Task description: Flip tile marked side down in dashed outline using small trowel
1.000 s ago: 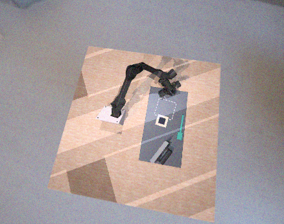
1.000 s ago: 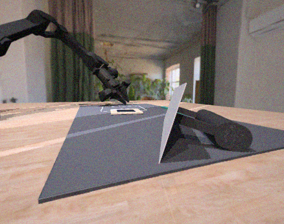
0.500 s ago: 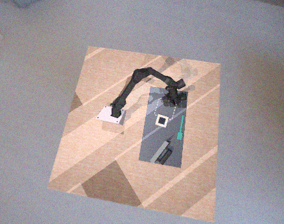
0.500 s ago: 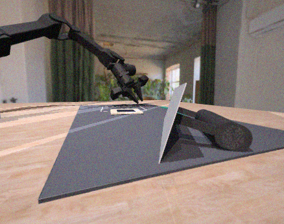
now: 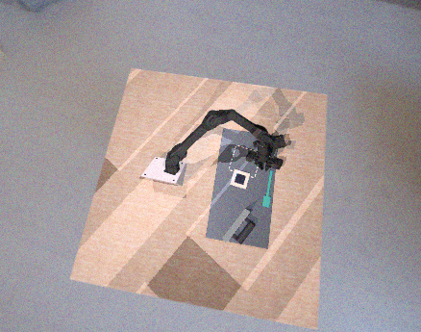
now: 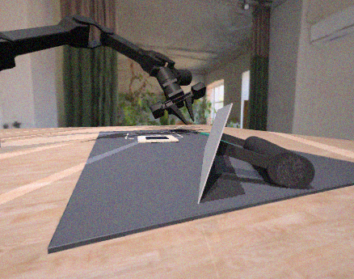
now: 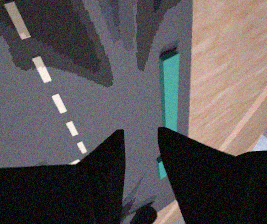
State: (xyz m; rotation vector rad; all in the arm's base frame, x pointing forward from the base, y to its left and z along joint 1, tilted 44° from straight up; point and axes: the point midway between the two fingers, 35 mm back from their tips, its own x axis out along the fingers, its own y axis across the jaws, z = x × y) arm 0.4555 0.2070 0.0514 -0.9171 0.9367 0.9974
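The teal trowel lies 11 cm to the right of my gripper tip, 6 cm ahead of it and 4 cm below it. Round my gripper tip: grey mat: 11 cm to the right, 8 cm behind, 6 cm below; square tile: 11 cm behind, 9 cm to the right, 4 cm below.
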